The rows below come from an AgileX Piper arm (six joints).
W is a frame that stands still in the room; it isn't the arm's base.
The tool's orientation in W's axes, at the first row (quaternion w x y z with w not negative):
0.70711 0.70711 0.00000 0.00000
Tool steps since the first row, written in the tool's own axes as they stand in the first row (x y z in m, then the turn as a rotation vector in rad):
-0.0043 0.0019 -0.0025 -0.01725 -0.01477 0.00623
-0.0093 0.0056 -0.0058 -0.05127 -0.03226 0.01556
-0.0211 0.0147 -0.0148 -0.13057 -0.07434 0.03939
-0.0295 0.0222 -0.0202 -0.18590 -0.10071 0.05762
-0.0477 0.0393 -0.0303 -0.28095 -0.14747 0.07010
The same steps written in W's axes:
-0.0043 0.0025 0.0019 -0.01725 -0.00623 -0.01477
-0.0093 0.0058 0.0056 -0.05127 -0.01556 -0.03226
-0.0211 0.0148 0.0147 -0.13057 -0.03939 -0.07434
-0.0295 0.0202 0.0222 -0.18590 -0.05762 -0.10071
-0.0477 0.0303 0.0393 -0.28095 -0.07010 -0.14747

